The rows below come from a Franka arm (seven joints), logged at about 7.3 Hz.
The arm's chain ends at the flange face. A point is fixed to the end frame.
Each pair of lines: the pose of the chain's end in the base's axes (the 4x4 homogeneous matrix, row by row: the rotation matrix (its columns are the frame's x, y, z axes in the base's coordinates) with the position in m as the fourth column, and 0 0 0 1 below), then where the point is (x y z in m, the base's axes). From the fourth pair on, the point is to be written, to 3 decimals.
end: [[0.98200, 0.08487, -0.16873, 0.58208], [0.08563, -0.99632, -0.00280, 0.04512], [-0.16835, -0.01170, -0.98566, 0.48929], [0, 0, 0, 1]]
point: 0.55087 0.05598 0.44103
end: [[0.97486, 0.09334, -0.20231, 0.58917], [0.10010, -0.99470, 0.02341, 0.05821], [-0.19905, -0.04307, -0.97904, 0.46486], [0, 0, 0, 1]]
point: 0.55623 0.07012 0.41802
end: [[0.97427, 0.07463, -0.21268, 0.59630], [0.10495, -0.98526, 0.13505, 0.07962], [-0.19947, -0.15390, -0.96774, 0.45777], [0, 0, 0, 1]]
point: 0.56306 0.09719 0.41297
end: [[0.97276, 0.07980, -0.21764, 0.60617], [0.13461, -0.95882, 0.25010, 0.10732], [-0.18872, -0.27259, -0.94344, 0.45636], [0, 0, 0, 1]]
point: 0.573 0.130 0.414
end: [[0.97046, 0.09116, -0.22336, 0.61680], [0.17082, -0.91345, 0.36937, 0.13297], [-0.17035, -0.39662, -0.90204, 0.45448], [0, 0, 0, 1]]
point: 0.583 0.161 0.416
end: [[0.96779, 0.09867, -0.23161, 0.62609], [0.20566, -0.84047, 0.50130, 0.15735], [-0.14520, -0.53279, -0.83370, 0.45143], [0, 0, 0, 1]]
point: 0.592 0.190 0.417
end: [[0.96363, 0.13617, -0.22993, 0.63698], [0.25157, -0.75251, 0.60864, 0.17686], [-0.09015, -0.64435, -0.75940, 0.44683], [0, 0, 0, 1]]
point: 0.602 0.213 0.417
